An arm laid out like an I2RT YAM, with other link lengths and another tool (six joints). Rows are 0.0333 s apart.
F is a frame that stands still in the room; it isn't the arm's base.
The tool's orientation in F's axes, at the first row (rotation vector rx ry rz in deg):
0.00 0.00 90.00
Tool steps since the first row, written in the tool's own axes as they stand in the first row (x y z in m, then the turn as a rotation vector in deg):
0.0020 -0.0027 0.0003 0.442 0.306 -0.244
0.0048 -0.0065 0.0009 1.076 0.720 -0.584
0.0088 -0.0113 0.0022 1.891 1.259 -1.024
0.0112 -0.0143 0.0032 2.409 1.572 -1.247
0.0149 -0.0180 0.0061 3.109 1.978 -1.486
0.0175 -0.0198 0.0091 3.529 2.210 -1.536
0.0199 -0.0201 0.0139 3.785 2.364 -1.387
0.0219 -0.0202 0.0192 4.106 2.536 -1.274
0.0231 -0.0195 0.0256 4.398 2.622 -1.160
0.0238 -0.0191 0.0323 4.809 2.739 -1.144
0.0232 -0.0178 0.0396 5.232 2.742 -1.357
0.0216 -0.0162 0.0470 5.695 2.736 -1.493
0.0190 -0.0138 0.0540 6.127 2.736 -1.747
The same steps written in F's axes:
0.0027 0.0020 0.0003 -0.306 0.442 -0.244
0.0065 0.0048 0.0009 -0.720 1.076 -0.584
0.0113 0.0088 0.0022 -1.259 1.891 -1.024
0.0143 0.0112 0.0032 -1.572 2.409 -1.247
0.0180 0.0149 0.0061 -1.978 3.109 -1.486
0.0198 0.0175 0.0091 -2.210 3.529 -1.536
0.0201 0.0199 0.0139 -2.364 3.785 -1.387
0.0202 0.0219 0.0192 -2.536 4.106 -1.274
0.0195 0.0231 0.0256 -2.622 4.398 -1.160
0.0191 0.0238 0.0323 -2.739 4.809 -1.144
0.0178 0.0232 0.0396 -2.742 5.232 -1.357
0.0162 0.0216 0.0470 -2.736 5.695 -1.493
0.0138 0.0190 0.0540 -2.736 6.127 -1.747

